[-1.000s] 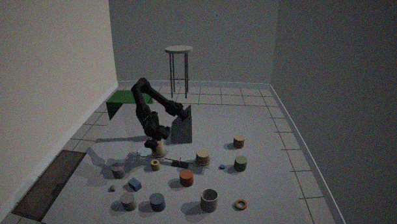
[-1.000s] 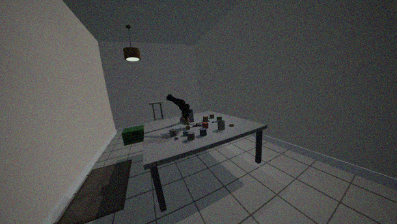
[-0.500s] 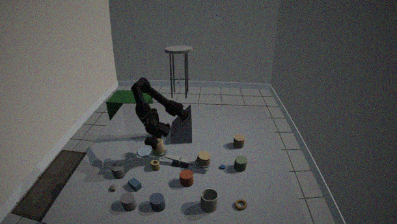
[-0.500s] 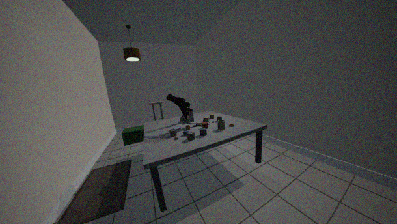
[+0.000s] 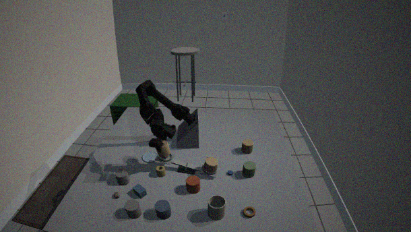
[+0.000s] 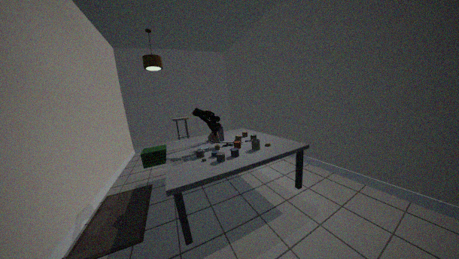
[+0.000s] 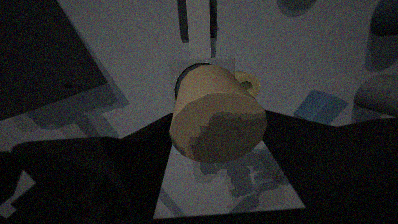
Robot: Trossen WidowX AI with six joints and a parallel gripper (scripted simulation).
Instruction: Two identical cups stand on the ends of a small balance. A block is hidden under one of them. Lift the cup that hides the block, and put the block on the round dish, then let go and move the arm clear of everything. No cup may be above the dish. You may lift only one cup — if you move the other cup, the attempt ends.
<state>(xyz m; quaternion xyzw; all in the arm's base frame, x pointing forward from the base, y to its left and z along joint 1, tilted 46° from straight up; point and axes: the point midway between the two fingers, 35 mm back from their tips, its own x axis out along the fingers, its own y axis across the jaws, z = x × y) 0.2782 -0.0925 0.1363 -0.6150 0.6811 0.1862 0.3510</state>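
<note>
The small grey block is 50 mm below my gripper tip and 10 mm to the left of it. From my gripper tip the other things lie so: tan cup: 20 mm to the right; then pale round dish: 140 mm below, 100 mm to the right, 90 mm behind; then yellow spool: 110 mm below, 60 mm ahead, 20 mm to the right.
</note>
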